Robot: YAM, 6 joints.
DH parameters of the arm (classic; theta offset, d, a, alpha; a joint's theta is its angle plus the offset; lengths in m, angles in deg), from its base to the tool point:
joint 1: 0 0.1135 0.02 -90
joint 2: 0 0 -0.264 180
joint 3: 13.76 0 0.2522 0
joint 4: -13.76 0 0.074 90
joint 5: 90 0 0 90
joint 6: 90 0.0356 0 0
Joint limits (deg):
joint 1: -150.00..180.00
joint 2: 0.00..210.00
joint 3: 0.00..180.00
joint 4: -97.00..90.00
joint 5: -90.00..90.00
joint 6: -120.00..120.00
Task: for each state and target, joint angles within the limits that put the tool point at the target. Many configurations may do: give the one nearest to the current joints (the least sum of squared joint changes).
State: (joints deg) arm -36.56 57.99 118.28 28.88 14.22 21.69
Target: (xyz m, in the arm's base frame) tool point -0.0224 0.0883 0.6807
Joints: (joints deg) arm -75.39 53.17 117.18 29.27 -0.97 21.69
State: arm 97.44 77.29 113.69 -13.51 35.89 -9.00
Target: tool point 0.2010 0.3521 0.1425
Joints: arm 63.29 116.07 74.94 -22.91 36.70 -9.00
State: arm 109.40 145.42 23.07 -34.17 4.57 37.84
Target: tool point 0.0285 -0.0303 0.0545
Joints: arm 121.17 157.71 2.79 -24.57 14.15 37.84
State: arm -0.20 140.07 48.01 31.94 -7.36 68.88
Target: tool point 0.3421 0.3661 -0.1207
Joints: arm 46.34 170.14 98.34 35.00 -8.44 68.88
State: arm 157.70 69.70 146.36 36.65 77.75 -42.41
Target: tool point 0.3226 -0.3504 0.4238
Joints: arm 128.40 37.13 167.77 46.36 81.05 -42.41
